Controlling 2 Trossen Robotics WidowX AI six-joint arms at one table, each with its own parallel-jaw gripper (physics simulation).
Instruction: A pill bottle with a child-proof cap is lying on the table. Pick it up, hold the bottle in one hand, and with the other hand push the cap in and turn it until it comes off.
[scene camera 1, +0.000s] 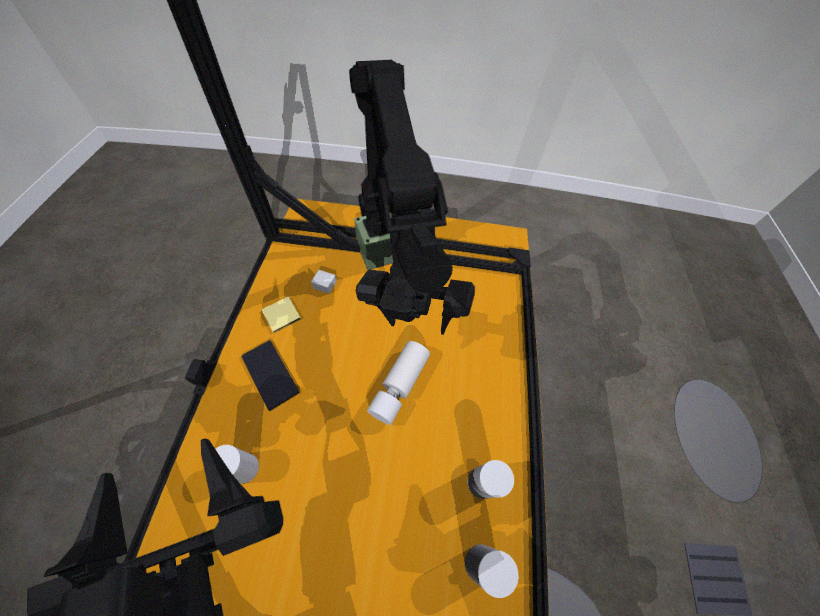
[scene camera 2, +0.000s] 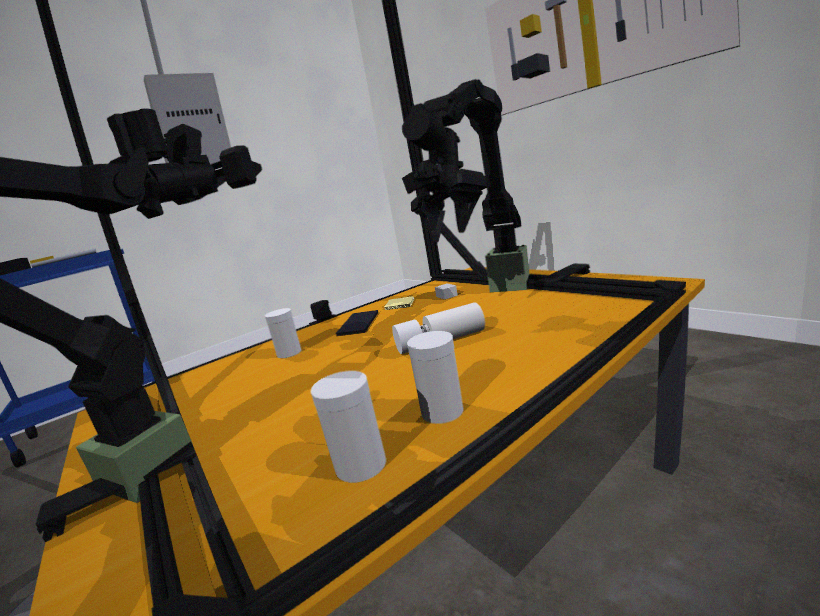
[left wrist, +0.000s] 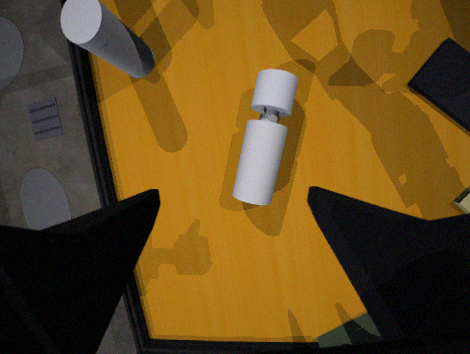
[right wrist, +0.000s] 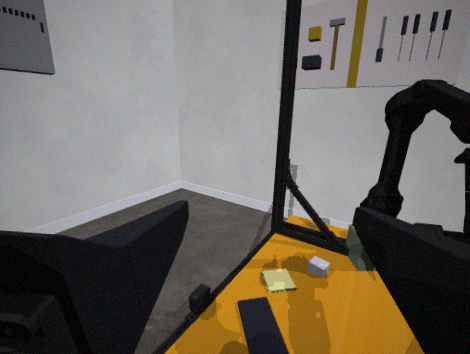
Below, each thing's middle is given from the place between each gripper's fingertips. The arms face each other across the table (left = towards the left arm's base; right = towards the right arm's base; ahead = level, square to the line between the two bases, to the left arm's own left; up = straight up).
Right now my left hand is 20 mm past the white pill bottle (scene camera 1: 408, 366), 40 mm to the left of it and 170 mm above it. From my left hand the other things lie so: cap (scene camera 1: 384, 407) (50 mm behind, 100 mm to the right, 170 mm below); black slab (scene camera 1: 275, 385) (320 mm behind, 30 mm to the right, 200 mm below).
Now: right hand 360 mm above the cap, 200 mm short of it and 160 mm to the right of it. The rest, counted from my right hand: black slab: 390 mm below, 220 mm to the left, 70 mm behind; white pill bottle: 360 mm below, 230 mm ahead, 220 mm to the left.
